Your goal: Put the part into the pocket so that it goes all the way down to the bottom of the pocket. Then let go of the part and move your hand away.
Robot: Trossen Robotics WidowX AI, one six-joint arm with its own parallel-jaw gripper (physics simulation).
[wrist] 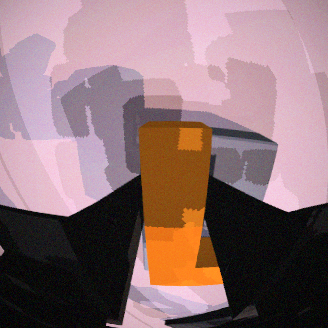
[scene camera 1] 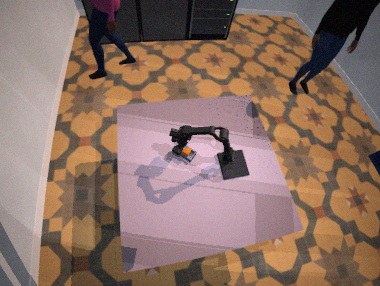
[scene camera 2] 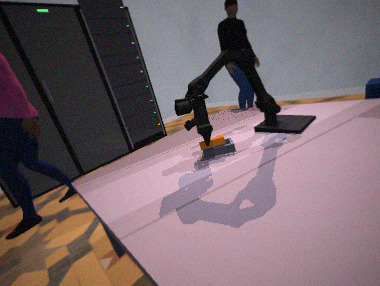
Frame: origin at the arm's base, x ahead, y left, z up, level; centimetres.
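Seen in the pictures: gripper, between the fingertips: (wrist: 172, 181) (scene camera 1: 180, 149) (scene camera 2: 207, 145); arm's base, origin of its link: (scene camera 1: 227, 158) (scene camera 2: 270, 123).
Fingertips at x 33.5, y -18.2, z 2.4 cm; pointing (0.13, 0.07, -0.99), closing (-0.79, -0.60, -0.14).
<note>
Pixels of each thing's top centre, then the offset from my fingertips to it. Level surfaces: height alone.
- orange L-shaped part, centre of its top: (wrist: 198, 239) (scene camera 2: 210, 138) (scene camera 1: 183, 148) dx -2.6, dy +0.7, dz +2.4 cm
- grey block with the pocket, centre of its top: (wrist: 198, 227) (scene camera 2: 217, 143) (scene camera 1: 186, 151) dx -4.3, dy +2.3, dz -1.1 cm
- pink table, height of its surface: dz -4.7 cm
The orange L-shaped part (scene camera 1: 187, 150) (scene camera 2: 216, 141) (wrist: 172, 200) is at the grey block with the pocket (scene camera 1: 190, 158) (scene camera 2: 223, 149) (wrist: 257, 160). In the second scene view the part stands above the block's rim, toward its left side. In the wrist view its long arm covers the block's left portion, and a dark strip of the pocket shows to its right. How deep its underside lies is hidden. My gripper (scene camera 1: 178, 150) (scene camera 2: 208, 143) (wrist: 172, 181) is shut on the part's long arm, with one black finger on each side.
The arm's black base plate (scene camera 1: 234, 165) (scene camera 2: 286, 123) stands on the pink table (scene camera 1: 180, 215) (scene camera 2: 310, 215), to the block's right. Shadows of the arm fall across the table. Two people and dark cabinets (scene camera 1: 165, 20) (scene camera 2: 45, 90) stand beyond the table.
</note>
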